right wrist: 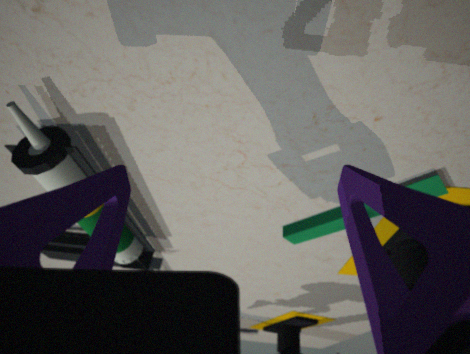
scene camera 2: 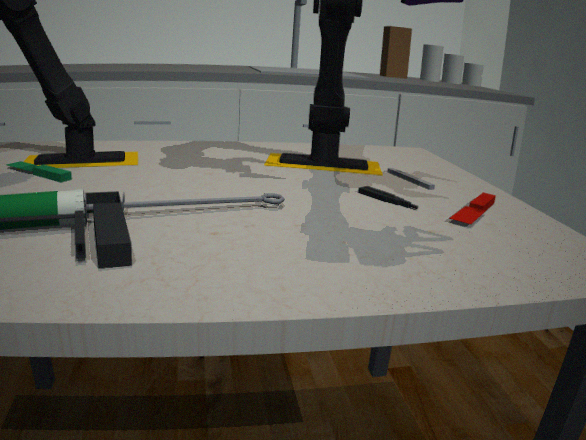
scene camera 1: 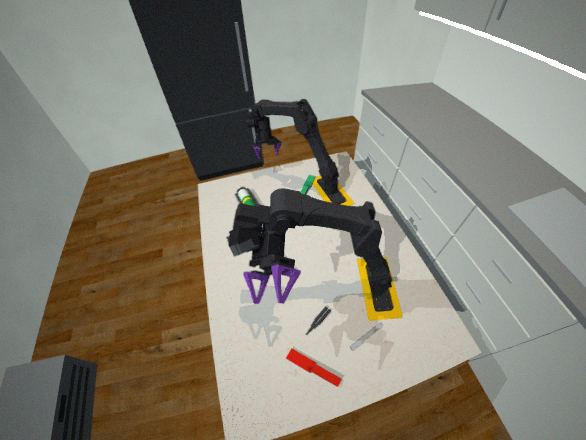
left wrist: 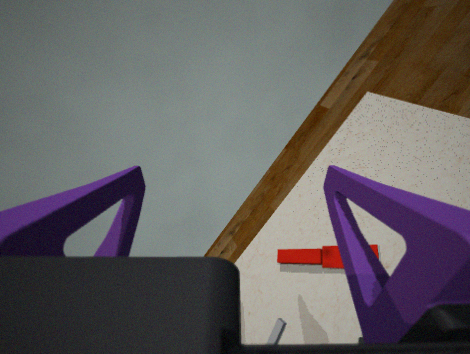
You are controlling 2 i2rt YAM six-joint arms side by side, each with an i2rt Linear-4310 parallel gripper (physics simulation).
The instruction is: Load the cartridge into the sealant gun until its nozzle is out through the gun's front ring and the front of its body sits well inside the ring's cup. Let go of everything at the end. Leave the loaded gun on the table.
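Places are measured from the left arm's base along level axes (x down, y right, z back), in millimetres.
Pixels of known places: left gripper, between the fingertips: (scene camera 1: pixel 267 303) (left wrist: pixel 234 176); right gripper, between the fingertips: (right wrist: pixel 234 177) (scene camera 1: pixel 268 157); left arm's base, origin of its link: (right wrist: pixel 288 323) (scene camera 2: pixel 323 163) (scene camera 1: pixel 378 286); right arm's base, origin of its link: (right wrist: pixel 410 243) (scene camera 2: pixel 80 160) (scene camera 1: pixel 330 191).
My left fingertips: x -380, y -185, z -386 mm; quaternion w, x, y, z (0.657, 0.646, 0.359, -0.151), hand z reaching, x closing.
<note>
For each thing: its top centre in the pictures, then the offset to it from my left fingertips.
- green cartridge, centre of its top: (right wrist: pixel 76 216) (scene camera 1: pixel 247 198) dx +330, dy +647, dz -160 mm
- green tool, centre of its top: (right wrist: pixel 356 219) (scene camera 2: pixel 37 165) (scene camera 1: pixel 306 185) dx +364, dy +754, dz +135 mm
- black tool, centre of its top: (scene camera 2: pixel 389 195) (scene camera 1: pixel 317 321) dx +370, dy +63, dz +133 mm
- grey bar, centre of its top: (scene camera 2: pixel 410 175) (scene camera 1: pixel 366 336) dx +370, dy -1, dz +301 mm
- red tool, centre of its top: (scene camera 2: pixel 476 204) (left wrist: pixel 320 255) (scene camera 1: pixel 313 367) dx +364, dy -93, dz +108 mm
The white and green cartridge (scene camera 1: pixel 244 195) (scene camera 2: pixel 30 207) (right wrist: pixel 57 174) lies in the sealant gun (scene camera 2: pixel 112 237) (right wrist: pixel 55 132) on the table. In the right wrist view its white nozzle sticks out through the gun's black front ring and the white body runs into the ring from behind; how deep it sits is hidden. The gun's rod ends in a loop at the middle of scene camera 2. My right gripper (scene camera 1: pixel 267 156) (right wrist: pixel 234 177) is open and empty, above the table, apart from the gun. My left gripper (scene camera 1: pixel 269 302) (left wrist: pixel 234 176) is open and empty, above the table, away from the gun.
A green tool (scene camera 1: pixel 308 185) (scene camera 2: pixel 52 172) (right wrist: pixel 315 225) lies near the right arm's base. A black tool (scene camera 1: pixel 319 320) (scene camera 2: pixel 382 195), a grey bar (scene camera 1: pixel 366 336) (scene camera 2: pixel 410 178) (left wrist: pixel 276 331) and a red tool (scene camera 1: pixel 312 367) (scene camera 2: pixel 472 210) (left wrist: pixel 300 256) lie beyond the left arm.
</note>
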